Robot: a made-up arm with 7 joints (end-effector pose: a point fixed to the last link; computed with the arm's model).
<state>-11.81 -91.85 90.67 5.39 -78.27 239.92 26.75</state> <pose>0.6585 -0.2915 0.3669 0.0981 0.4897 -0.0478 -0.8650</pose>
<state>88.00 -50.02 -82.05 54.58 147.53 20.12 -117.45</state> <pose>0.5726 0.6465 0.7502 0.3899 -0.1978 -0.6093 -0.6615</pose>
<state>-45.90 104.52 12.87 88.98 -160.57 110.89 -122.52</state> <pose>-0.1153 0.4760 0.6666 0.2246 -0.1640 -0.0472 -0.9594</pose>
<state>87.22 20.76 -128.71 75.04 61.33 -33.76 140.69</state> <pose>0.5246 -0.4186 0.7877 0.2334 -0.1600 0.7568 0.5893</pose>
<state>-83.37 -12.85 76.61 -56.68 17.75 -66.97 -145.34</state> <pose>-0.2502 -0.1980 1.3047 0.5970 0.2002 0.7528 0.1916</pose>
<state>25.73 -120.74 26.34 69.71 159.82 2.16 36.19</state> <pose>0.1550 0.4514 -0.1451 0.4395 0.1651 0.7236 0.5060</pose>
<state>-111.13 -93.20 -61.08 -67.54 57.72 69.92 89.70</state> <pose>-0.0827 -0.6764 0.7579 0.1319 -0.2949 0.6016 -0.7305</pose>
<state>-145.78 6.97 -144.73 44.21 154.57 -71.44 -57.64</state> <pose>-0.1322 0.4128 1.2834 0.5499 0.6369 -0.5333 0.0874</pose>
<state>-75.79 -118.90 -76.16 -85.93 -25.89 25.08 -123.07</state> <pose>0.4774 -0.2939 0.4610 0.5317 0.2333 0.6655 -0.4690</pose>
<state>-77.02 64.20 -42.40 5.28 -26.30 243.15 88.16</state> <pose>-0.3766 0.5670 0.7822 0.4262 0.2844 0.8396 -0.1804</pose>
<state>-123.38 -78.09 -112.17 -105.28 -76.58 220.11 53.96</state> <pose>-0.0849 -0.2598 0.5589 0.5275 -0.5122 -0.6719 0.0889</pose>
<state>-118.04 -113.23 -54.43 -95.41 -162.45 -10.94 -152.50</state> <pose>0.2141 -0.4787 0.4908 0.1600 -0.0837 0.5255 0.8314</pose>
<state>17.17 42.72 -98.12 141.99 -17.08 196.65 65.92</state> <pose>-0.2285 -0.3030 0.6644 0.0723 0.1354 0.3510 -0.9237</pose>
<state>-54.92 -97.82 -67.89 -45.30 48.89 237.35 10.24</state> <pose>0.3904 -0.6257 0.3390 0.0495 0.5017 -0.2633 -0.8225</pose>
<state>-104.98 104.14 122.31 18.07 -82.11 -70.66 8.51</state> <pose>0.2306 0.8263 0.3787 0.8490 0.3478 -0.2621 0.2994</pose>
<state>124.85 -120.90 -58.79 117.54 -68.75 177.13 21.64</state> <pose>0.0245 0.4523 0.0862 0.0263 -0.2080 -0.9601 0.1849</pose>
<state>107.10 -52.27 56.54 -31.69 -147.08 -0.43 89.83</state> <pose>0.1177 0.5168 1.2647 0.2440 -0.7233 0.3716 -0.5284</pose>
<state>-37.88 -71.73 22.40 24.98 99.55 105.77 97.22</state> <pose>0.5683 -0.4847 0.4057 0.6226 0.4938 0.6060 -0.0355</pose>
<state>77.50 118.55 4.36 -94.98 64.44 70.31 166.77</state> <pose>0.1900 -0.2746 -0.0731 0.0076 0.2537 -0.9366 -0.2417</pose>
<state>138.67 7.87 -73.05 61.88 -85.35 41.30 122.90</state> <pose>0.1643 0.3849 1.3533 0.4807 -0.5782 0.2740 -0.5996</pose>
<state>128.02 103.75 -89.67 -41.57 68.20 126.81 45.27</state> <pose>0.3790 -0.5217 0.1972 0.2257 0.7946 0.4408 -0.3511</pose>
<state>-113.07 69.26 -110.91 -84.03 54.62 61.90 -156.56</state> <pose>0.5244 0.3046 0.6972 0.1005 0.3521 -0.0482 0.9293</pose>
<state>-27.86 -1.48 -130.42 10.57 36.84 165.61 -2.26</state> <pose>-0.1341 -0.0145 1.1326 0.7462 -0.3084 0.4604 0.3690</pose>
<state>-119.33 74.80 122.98 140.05 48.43 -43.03 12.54</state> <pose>0.0511 0.0023 0.3457 0.1041 0.4484 -0.5289 -0.7129</pose>
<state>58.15 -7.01 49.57 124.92 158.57 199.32 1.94</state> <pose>-0.1653 0.0964 0.8429 0.1606 0.7210 -0.4786 0.4747</pose>
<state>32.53 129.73 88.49 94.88 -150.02 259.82 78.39</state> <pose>-0.5199 -0.0114 -0.0002 0.6223 0.2984 0.6580 -0.3012</pose>
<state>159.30 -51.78 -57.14 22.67 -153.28 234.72 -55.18</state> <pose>-0.6083 0.1771 0.8894 0.1078 0.9563 0.0068 0.2716</pose>
